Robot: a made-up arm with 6 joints.
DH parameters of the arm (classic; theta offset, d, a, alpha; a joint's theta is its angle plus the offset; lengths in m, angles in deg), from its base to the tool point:
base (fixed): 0 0 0 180
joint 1: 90 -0.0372 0.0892 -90
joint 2: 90 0.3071 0.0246 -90
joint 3: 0 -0.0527 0.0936 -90
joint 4: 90 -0.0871 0.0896 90
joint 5: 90 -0.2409 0.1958 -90
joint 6: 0 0.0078 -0.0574 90
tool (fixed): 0 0.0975 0 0
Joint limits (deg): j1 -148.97..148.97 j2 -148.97..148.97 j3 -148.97..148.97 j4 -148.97..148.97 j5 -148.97..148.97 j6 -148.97..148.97
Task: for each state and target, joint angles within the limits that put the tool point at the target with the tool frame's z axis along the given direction. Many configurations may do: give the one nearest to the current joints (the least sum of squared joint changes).
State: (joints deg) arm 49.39 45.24 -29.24 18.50 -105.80 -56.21
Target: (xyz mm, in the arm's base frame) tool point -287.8 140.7 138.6 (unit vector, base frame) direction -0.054 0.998 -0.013
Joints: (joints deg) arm 78.42 46.84 -78.03 15.81 -73.88 -23.00
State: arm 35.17 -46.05 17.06 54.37 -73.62 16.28
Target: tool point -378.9 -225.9 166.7 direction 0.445 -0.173 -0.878
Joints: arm -13.89 -90.67 60.36 89.86 -83.49 -28.79
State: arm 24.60 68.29 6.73 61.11 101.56 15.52
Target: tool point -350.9 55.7 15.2 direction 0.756 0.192 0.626
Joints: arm 6.39 66.08 55.03 29.64 83.59 2.23
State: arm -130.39 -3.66 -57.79 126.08 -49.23 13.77
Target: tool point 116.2 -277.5 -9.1 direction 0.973 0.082 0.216
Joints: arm -122.65 10.48 -32.83 95.18 -46.54 -30.88
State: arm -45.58 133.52 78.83 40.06 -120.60 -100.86
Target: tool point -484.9 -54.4 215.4 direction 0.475 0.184 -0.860
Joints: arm -6.21 102.00 78.03 6.43 -77.14 -63.21
